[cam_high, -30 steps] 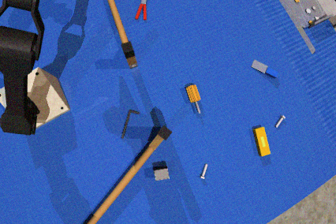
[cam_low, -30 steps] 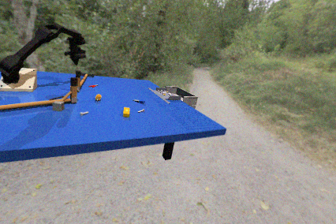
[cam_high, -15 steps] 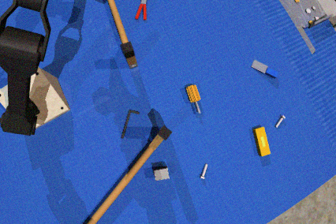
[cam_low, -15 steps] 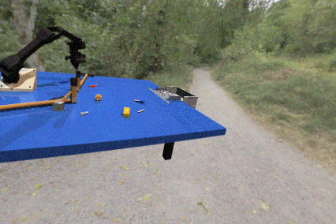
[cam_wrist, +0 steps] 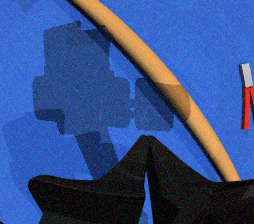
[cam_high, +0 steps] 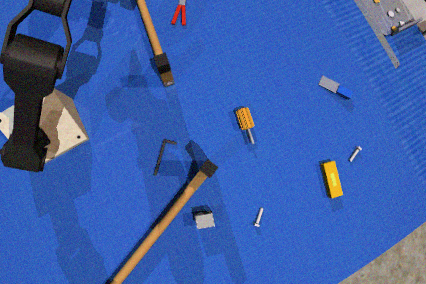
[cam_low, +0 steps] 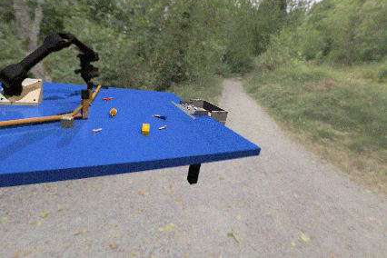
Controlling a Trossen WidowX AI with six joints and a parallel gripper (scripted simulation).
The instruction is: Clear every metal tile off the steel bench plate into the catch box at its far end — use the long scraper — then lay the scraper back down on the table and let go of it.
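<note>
The long scraper is 5 cm ahead of my gripper tip, 1 cm to the left of it and 1 cm below it. Round my gripper tip: black hex key 8 cm behind, 42 cm to the right, 7 cm below; red-handled tool 13 cm ahead, 10 cm to the right, 7 cm below; orange-handled tool 12 cm ahead, 46 cm to the right, 6 cm below.
</note>
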